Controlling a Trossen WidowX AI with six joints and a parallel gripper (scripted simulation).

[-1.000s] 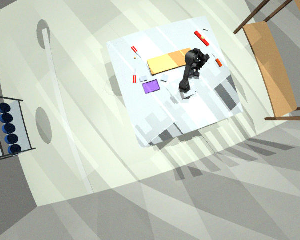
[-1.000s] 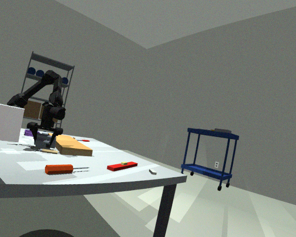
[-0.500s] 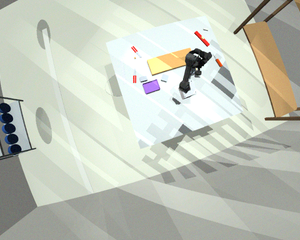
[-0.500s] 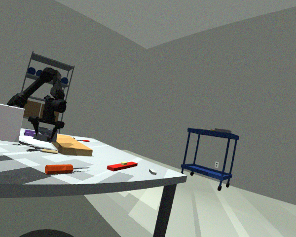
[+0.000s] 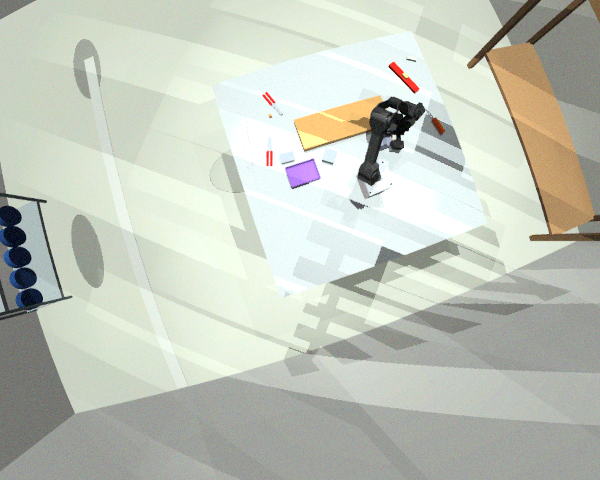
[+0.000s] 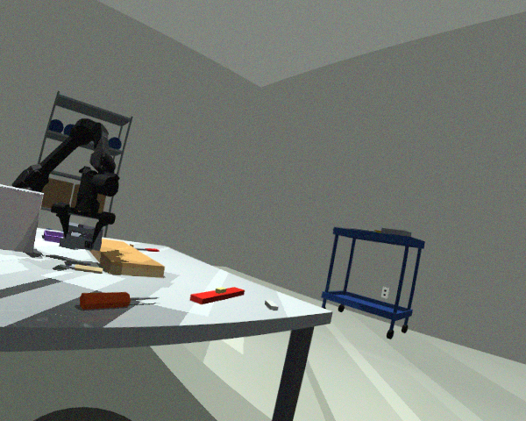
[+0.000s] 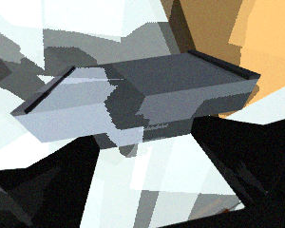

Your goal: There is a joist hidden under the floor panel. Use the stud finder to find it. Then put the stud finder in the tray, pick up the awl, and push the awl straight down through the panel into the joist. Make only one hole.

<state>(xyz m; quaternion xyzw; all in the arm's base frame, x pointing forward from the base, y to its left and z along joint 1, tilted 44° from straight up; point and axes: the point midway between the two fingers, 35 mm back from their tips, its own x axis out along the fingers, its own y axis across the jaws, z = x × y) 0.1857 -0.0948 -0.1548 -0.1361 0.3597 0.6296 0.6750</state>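
Now: the awl 50 mm to the right of my gripper tip and 70 mm below it. Round my gripper tip: grey stud finder: 20 mm ahead; red level: 380 mm ahead, 260 mm to the right, 60 mm below; purple tray: 50 mm behind, 500 mm to the left, 70 mm below.
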